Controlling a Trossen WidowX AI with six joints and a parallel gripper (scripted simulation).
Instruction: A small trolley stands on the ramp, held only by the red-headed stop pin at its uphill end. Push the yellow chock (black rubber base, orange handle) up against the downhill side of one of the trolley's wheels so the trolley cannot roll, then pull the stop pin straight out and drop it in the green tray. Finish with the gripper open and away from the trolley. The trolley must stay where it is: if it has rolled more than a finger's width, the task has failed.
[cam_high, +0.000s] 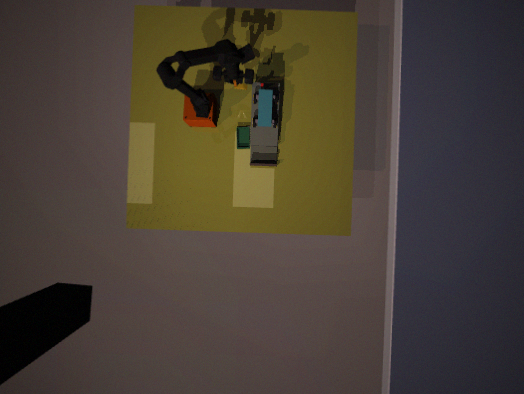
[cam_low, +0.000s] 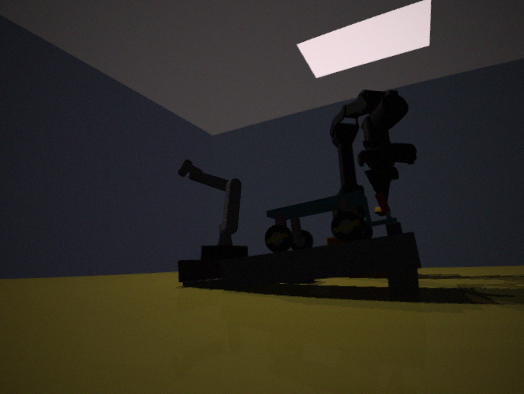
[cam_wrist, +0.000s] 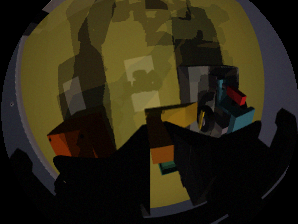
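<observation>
Now: gripper tip 2 cm short of the yellow chock and 1 cm above it. Round my gripper tip: red-headed stop pin 13 cm ahead, 4 cm below, 2 cm to the left; trolley 16 cm ahead, 10 cm to the right, 6 cm below.
</observation>
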